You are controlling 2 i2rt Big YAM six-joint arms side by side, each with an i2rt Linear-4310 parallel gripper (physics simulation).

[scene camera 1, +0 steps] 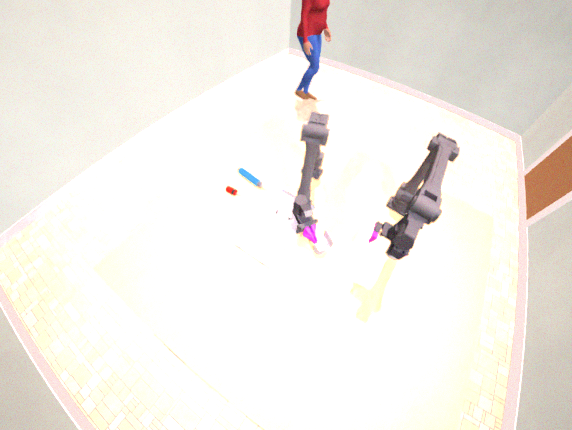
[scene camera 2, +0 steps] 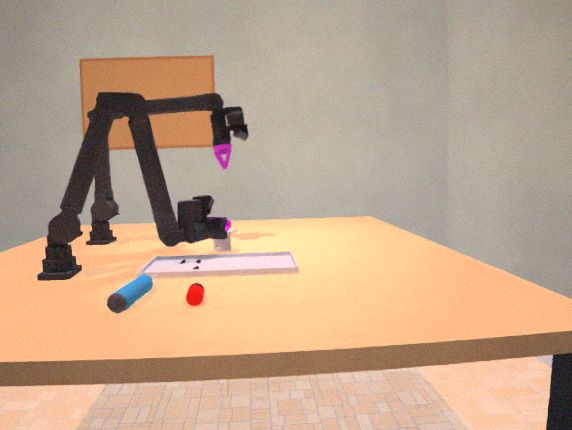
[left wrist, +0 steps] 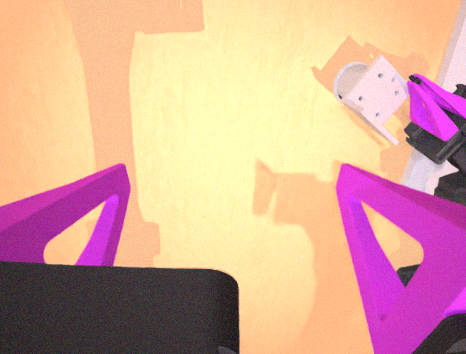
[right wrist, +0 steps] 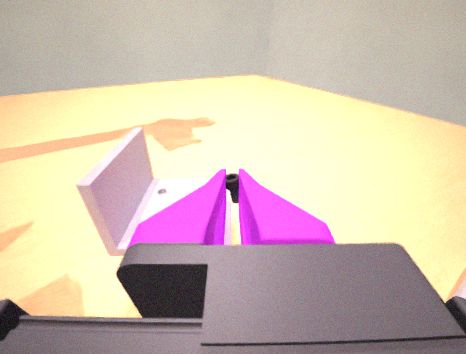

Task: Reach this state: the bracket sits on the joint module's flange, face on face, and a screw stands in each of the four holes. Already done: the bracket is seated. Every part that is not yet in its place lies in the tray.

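Frame: origin at the left arm's base, x ahead, y left, z up, level; centimetres.
Seen in the pictures: left gripper, fingertip midpoint: (scene camera 1: pixel 380 248) (scene camera 2: pixel 225 167) (left wrist: pixel 233 175); right gripper, fingertip midpoint: (scene camera 1: pixel 316 242) (scene camera 2: pixel 229 223) (left wrist: pixel 414 79) (right wrist: pixel 232 177); left arm's base at its link origin: (scene camera 1: pixel 397 206) (scene camera 2: pixel 101 242); right arm's base at its link origin: (scene camera 2: pixel 60 275).
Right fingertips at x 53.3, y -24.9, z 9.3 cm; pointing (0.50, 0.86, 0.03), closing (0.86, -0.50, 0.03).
Observation:
Offsets run from my right fingertips to a thing's top centre. "*": to the spot under its first point. Level surfaces: height alone.
The pale bracket (left wrist: pixel 371 95) (right wrist: pixel 116 187) sits on the round joint module {dz -3.0, dx -2.9, dy +1.9 cm} (left wrist: pixel 350 75) (scene camera 2: pixel 222 244); the holes seen in its flat plate in the left wrist view look empty. My right gripper (scene camera 1: pixel 315 241) (scene camera 2: pixel 229 226) (left wrist: pixel 414 79) (right wrist: pixel 232 177) is shut on a black screw {dz +0.4, dx -0.1, dy -0.5 cm} (right wrist: pixel 233 188), tilted far over, its tips close beside the bracket's edge on the tray side. Touching or apart is unclear. Three black screws {dz -7.9, dx -12.1, dy -19.4 cm} (scene camera 2: pixel 182 261) {dz -7.9, dx -7.7, dy -19.6 cm} (scene camera 2: pixel 198 261) {dz -7.9, dx -7.0, dy -27.7 cm} (scene camera 2: pixel 196 267) lie in the tray {dz -7.7, dx -0.6, dy -23.1 cm} (scene camera 2: pixel 250 262) (left wrist: pixel 456 55). My left gripper (scene camera 1: pixel 371 240) (scene camera 2: pixel 224 167) (left wrist: pixel 233 175) is open and empty, high above the table.
A blue cylinder {* dz -5.6, dx -15.0, dy -53.1 cm} (scene camera 1: pixel 250 177) (scene camera 2: pixel 131 293) and a short red cylinder {dz -5.9, dx -2.4, dy -54.3 cm} (scene camera 1: pixel 231 190) (scene camera 2: pixel 195 294) lie on the table {dz -9.3 cm} (scene camera 2: pixel 375 300) beside the tray. A person (scene camera 1: pixel 312 50) stands behind the arms in scene camera 1.

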